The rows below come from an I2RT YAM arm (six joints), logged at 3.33 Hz.
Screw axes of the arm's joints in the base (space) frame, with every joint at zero. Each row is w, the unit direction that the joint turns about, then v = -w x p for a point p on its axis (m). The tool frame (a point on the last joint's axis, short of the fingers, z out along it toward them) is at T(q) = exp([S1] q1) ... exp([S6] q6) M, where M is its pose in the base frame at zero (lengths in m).
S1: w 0 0 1 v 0 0 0
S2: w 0 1 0 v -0.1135 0 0.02
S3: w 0 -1 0 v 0.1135 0 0.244
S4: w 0 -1 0 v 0.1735 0 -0.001
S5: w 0 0 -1 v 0 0.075 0
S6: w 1 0 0 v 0 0.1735 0
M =
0 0 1 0.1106
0 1 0 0
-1 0 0 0.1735
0 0 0 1
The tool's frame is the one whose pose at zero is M.
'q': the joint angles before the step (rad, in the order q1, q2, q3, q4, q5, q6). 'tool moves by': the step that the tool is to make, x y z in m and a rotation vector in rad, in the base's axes. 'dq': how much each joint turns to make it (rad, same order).
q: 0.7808 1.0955 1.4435 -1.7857 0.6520 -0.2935
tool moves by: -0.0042 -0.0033 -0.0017 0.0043 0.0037 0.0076
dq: 0.0037 -0.0214 -0.0165 -0.0022 -0.0061 -0.0039
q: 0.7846 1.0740 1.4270 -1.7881 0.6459 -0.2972
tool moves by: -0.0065 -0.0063 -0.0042 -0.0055 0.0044 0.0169
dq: 0.0009 -0.0392 -0.0350 0.0009 -0.0014 -0.0200
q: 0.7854 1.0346 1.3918 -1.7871 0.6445 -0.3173
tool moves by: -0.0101 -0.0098 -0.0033 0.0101 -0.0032 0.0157
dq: 0.0001 -0.0578 -0.0351 -0.0024 -0.0072 -0.0184
